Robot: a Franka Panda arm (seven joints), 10 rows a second.
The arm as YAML. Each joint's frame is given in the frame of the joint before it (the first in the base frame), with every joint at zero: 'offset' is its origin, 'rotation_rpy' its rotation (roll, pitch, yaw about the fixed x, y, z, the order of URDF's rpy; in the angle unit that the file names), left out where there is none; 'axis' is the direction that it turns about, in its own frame. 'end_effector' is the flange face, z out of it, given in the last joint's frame.
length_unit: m
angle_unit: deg
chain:
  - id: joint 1
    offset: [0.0, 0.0, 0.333]
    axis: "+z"
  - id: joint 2
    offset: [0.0, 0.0, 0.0]
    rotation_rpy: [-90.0, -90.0, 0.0]
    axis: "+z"
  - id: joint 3
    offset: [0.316, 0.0, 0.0]
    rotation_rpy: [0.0, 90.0, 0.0]
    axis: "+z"
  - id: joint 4
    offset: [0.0, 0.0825, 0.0]
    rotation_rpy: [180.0, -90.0, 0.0]
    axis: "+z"
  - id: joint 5
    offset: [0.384, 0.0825, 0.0]
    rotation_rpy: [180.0, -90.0, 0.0]
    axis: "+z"
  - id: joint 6
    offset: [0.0, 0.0, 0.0]
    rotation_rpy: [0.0, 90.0, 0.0]
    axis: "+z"
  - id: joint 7
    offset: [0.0, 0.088, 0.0]
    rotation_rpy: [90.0, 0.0, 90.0]
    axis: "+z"
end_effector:
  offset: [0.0, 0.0, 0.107]
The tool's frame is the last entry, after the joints.
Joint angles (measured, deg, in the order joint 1, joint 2, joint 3, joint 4, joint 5, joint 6, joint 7), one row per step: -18.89 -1.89 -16.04 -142.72 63.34 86.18 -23.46; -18.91 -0.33 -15.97 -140.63 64.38 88.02 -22.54; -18.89 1.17 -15.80 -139.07 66.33 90.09 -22.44; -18.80 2.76 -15.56 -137.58 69.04 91.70 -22.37; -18.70 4.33 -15.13 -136.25 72.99 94.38 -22.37; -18.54 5.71 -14.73 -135.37 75.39 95.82 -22.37
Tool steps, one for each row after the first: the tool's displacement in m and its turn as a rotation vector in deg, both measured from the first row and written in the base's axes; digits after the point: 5 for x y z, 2 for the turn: 0.01259 -0.01044 -0.00032 -1.46 0.33 -2.03; 0.02437 -0.01870 -0.00252 -2.49 -0.02 -4.57; 0.03678 -0.02487 -0.00468 -2.65 -0.49 -7.29; 0.05084 -0.03169 -0.00766 -2.89 -1.14 -11.40; 0.05985 -0.03382 -0.01250 -2.80 -1.14 -13.55
